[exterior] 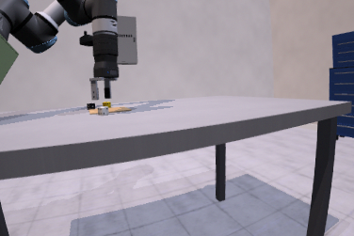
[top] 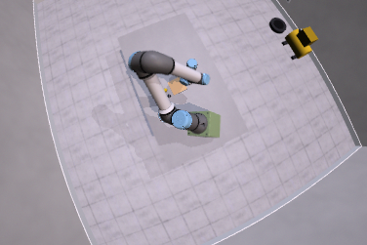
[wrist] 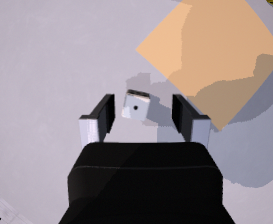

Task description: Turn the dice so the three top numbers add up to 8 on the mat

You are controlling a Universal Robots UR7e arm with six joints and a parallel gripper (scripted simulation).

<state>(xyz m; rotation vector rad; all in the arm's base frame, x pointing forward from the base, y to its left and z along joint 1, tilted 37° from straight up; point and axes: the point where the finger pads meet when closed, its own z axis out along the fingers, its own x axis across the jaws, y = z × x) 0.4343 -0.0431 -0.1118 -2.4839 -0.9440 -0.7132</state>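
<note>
Right now my hand is 1 cm to the left of the white die and 5 cm above it. From my hand the other things lie so: mat (2 cm ahead, 10 cm to the left, 6 cm below); yellow die (2 cm ahead, 22 cm to the left, 5 cm below).
</note>
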